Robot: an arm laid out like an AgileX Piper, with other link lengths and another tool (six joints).
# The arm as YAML. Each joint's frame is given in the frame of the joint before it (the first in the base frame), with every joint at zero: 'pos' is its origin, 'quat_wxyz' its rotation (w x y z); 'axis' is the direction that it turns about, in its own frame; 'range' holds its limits. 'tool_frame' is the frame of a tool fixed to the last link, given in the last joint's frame.
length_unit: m
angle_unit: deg
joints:
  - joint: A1
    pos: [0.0, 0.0, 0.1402]
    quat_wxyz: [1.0, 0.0, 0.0, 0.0]
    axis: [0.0, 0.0, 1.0]
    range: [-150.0, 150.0]
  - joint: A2
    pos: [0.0, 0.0, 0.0]
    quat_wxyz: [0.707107, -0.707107, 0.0, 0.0]
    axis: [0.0, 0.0, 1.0]
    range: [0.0, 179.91]
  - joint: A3
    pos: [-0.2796, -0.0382, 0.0]
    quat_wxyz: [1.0, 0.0, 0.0, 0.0]
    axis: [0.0, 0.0, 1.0]
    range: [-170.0, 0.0]
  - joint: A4
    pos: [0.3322, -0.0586, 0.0]
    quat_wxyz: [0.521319, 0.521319, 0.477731, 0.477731]
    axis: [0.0, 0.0, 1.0]
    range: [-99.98, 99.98]
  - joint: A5
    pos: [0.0, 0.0, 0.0]
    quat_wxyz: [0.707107, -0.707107, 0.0, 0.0]
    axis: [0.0, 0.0, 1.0]
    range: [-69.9, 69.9]
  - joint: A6
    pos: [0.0, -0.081, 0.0]
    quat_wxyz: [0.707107, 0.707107, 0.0, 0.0]
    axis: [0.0, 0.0, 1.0]
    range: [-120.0, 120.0]
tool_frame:
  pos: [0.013, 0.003, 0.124]
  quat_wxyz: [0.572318, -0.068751, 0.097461, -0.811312]
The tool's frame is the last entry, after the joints.
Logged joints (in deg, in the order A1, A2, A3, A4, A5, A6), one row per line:
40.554 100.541 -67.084 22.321 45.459 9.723
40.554 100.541 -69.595 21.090 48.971 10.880
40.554 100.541 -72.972 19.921 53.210 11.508
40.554 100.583 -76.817 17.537 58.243 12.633
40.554 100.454 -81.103 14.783 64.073 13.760
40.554 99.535 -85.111 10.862 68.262 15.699
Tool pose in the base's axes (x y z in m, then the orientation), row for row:
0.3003 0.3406 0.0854 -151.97 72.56 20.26
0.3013 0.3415 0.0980 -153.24 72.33 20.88
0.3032 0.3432 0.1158 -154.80 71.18 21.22
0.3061 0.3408 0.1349 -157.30 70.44 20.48
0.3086 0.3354 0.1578 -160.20 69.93 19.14
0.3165 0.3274 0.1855 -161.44 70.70 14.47
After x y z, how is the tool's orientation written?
As a rotation vector, in degrees.
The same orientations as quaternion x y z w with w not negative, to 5 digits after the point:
-0.89228 0.42603 0.11895 0.09048
-0.89460 0.42226 0.12190 0.08077
-0.89922 0.41348 0.12327 0.07239
-0.90486 0.40520 0.11781 0.05613
-0.91044 0.39742 0.10878 0.03627
-0.91259 0.39965 0.08180 0.02761

